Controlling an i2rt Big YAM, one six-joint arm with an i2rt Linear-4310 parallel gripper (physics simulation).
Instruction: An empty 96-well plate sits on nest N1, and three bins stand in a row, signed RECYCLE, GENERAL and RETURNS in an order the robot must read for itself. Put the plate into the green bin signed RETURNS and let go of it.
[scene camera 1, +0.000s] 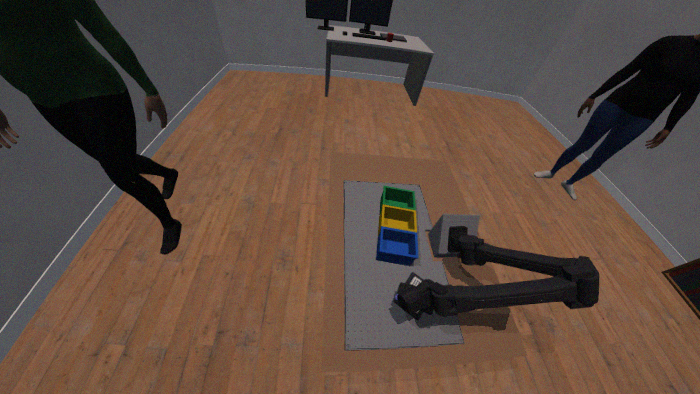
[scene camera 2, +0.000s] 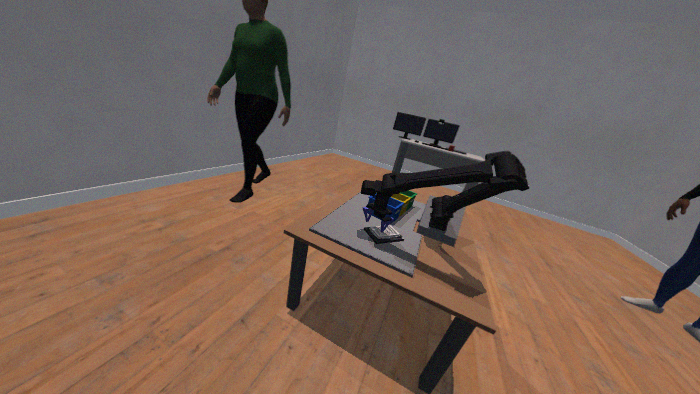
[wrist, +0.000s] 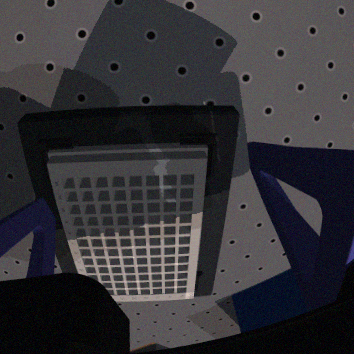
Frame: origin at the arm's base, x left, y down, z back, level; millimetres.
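Where they show: gripper, fingertip midpoint: (scene camera 2: 374, 226) (wrist: 142, 182); arm's base, origin of the base link: (scene camera 1: 456, 238) (scene camera 2: 439, 218).
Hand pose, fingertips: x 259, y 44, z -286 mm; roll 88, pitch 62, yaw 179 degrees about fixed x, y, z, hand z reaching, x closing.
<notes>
Things, the pixels of their centre, and the offset from my fingertips. "spot": a spot on its surface instead. Level surfaces: height alone.
- white 96-well plate, body centre: (wrist: 133, 239) (scene camera 1: 416, 294) (scene camera 2: 384, 231) dx -39, dy +27, dz +49 mm
- black nest, body centre: (wrist: 133, 228) (scene camera 1: 415, 294) (scene camera 2: 383, 233) dx -39, dy +38, dz +49 mm
- green bin, surface spot: (scene camera 1: 399, 198) spot: dx -547, dy +13, dz +78 mm
- yellow bin, body centre: (scene camera 1: 396, 223) (scene camera 2: 392, 202) dx -373, dy -3, dz +20 mm
- grey perforated mat, its level: dy +46 mm
- brown table, its level: dy +59 mm
The white 96-well plate (scene camera 1: 416, 281) (scene camera 2: 392, 233) (wrist: 137, 220) lies in the black nest (wrist: 127, 125). My gripper (scene camera 2: 376, 224) (wrist: 142, 182) is open and empty above the plate, its blue fingers apart on either side of it in the wrist view; the right finger stands farther out from the plate. In scene camera 1 the wrist hides the fingers and part of the plate. The green bin (scene camera 1: 399, 198) (scene camera 2: 411, 195) stands at the far end of the row, beside the yellow bin (scene camera 1: 399, 219) (scene camera 2: 401, 198). No sign is readable.
The blue bin (scene camera 1: 397, 246) (scene camera 2: 393, 204) (wrist: 270, 302) is nearest the nest in the row. All stand on the grey perforated mat (scene camera 1: 367, 300) on a brown table (scene camera 2: 350, 255). Two people (scene camera 1: 60, 60) (scene camera 1: 655, 75) stand off to either side. A desk (scene camera 1: 380, 55) with monitors is behind.
</notes>
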